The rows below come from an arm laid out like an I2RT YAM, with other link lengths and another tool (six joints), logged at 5 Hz.
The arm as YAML. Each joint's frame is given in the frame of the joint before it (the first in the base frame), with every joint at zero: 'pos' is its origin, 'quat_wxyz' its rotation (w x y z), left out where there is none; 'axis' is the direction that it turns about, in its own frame. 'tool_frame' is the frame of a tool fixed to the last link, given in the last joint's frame.
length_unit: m
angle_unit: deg
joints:
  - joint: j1
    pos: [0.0, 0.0, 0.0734]
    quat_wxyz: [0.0, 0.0, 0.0, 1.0]
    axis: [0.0, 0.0, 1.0]
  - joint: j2
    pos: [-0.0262, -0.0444, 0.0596]
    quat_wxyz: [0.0, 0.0, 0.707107, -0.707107]
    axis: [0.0, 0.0, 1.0]
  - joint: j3
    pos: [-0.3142, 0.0, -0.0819]
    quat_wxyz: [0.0, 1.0, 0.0, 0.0]
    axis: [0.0, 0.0, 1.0]
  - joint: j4
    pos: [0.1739, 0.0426, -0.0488]
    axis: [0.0, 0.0, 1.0]
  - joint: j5
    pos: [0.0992, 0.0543, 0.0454]
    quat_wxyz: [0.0, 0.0, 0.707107, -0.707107]
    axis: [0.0, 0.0, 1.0]
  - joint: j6
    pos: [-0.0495, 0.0, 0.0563]
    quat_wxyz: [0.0, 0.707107, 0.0, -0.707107]
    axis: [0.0, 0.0, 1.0]
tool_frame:
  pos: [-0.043, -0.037, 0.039]
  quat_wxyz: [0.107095, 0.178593, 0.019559, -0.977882]
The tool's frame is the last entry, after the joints.
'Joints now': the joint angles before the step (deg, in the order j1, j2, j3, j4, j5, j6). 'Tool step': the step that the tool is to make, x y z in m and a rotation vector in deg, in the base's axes. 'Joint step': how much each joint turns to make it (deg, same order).
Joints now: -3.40, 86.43, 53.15, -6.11, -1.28, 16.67
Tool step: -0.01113, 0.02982, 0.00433, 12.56, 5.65, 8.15
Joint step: 1.66, 1.66, 2.47, -6.39, -13.07, 4.78
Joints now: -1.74, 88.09, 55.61, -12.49, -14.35, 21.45
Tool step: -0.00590, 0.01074, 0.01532, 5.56, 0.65, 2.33
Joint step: 0.64, -0.98, 1.95, -2.89, -5.12, 2.85
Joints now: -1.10, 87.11, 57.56, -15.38, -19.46, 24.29
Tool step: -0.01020, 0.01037, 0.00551, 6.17, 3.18, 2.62
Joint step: 0.59, -0.19, 0.09, -2.40, -5.82, 3.02
